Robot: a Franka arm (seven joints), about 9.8 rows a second.
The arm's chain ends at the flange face. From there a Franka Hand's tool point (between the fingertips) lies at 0.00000 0.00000 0.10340 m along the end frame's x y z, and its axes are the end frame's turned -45 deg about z.
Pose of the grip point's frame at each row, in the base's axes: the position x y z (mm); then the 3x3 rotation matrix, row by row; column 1 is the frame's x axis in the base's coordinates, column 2 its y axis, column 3 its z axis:
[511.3 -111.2 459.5], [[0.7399 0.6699 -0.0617], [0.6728 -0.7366 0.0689], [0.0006 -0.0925 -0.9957]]
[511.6 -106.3 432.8], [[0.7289 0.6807 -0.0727], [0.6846 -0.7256 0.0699], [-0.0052 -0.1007 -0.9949]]
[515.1 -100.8 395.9], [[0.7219 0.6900 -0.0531], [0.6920 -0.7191 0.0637], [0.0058 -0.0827 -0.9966]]
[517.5 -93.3 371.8], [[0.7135 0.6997 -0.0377], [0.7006 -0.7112 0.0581], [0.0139 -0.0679 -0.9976]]
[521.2 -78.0 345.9], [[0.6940 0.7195 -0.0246], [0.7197 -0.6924 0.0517], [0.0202 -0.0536 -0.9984]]
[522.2 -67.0 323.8], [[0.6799 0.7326 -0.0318], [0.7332 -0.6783 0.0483], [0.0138 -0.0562 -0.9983]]
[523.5 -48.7 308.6], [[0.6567 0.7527 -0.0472], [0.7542 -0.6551 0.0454], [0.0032 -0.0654 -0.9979]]
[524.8 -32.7 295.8], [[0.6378 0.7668 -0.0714], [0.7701 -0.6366 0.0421], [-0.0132 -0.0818 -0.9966]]
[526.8 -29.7 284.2], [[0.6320 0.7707 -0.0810], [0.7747 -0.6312 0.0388], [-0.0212 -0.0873 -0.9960]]
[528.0 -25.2 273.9], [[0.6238 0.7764 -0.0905], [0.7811 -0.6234 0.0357], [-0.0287 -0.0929 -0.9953]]
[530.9 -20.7 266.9], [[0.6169 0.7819 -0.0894], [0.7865 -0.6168 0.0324], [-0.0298 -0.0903 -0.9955]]
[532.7 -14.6 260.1], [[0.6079 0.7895 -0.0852], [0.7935 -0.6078 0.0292], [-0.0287 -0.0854 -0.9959]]
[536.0 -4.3 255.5], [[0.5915 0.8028 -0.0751], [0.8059 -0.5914 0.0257], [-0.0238 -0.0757 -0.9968]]
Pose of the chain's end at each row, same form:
[517.7 -118.3 562.5], [[0.9969 -0.0495 -0.0617], [-0.0451 -0.9966 0.0689], [-0.0650 -0.0658 -0.9957]]
[519.1 -113.5 535.7], [[0.9967 -0.0341 -0.0727], [-0.0290 -0.9972 0.0699], [-0.0749 -0.0675 -0.9949]]
[520.6 -107.4 498.9], [[0.9984 -0.0226 -0.0531], [-0.0192 -0.9978 0.0637], [-0.0544 -0.0626 -0.9966]]
[521.4 -99.3 475.0], [[0.9993 -0.0098 -0.0377], [-0.0075 -0.9983 0.0581], [-0.0382 -0.0578 -0.9976]]
[523.7 -83.3 449.1], [[0.9995 0.0180 -0.0246], [0.0193 -0.9985 0.0517], [-0.0236 -0.0522 -0.9984]]
[525.5 -72.0 427.0], [[0.9988 0.0373 -0.0318], [0.0388 -0.9981 0.0483], [-0.0300 -0.0495 -0.9983]]
[528.4 -53.4 411.8], [[0.9966 0.0679 -0.0472], [0.0701 -0.9965 0.0454], [-0.0440 -0.0485 -0.9979]]
[532.2 -37.1 398.8], [[0.9932 0.0912 -0.0714], [0.0944 -0.9947 0.0421], [-0.0672 -0.0485 -0.9966]]
[535.2 -33.7 387.2], [[0.9919 0.0981 -0.0810], [0.1015 -0.9941 0.0388], [-0.0767 -0.0467 -0.9960]]
[537.4 -28.9 376.8], [[0.9901 0.1079 -0.0905], [0.1115 -0.9931 0.0357], [-0.0860 -0.0454 -0.9953]]
[540.1 -24.1 369.8], [[0.9891 0.1167 -0.0894], [0.1200 -0.9923 0.0324], [-0.0849 -0.0428 -0.9955]]
[541.5 -17.6 363.1], [[0.9881 0.1284 -0.0852], [0.1313 -0.9909 0.0292], [-0.0807 -0.0401 -0.9959]]
[543.8 -7.0 358.6], [[0.9859 0.1494 -0.0751], [0.1517 -0.9880 0.0257], [-0.0704 -0.0367 -0.9968]]

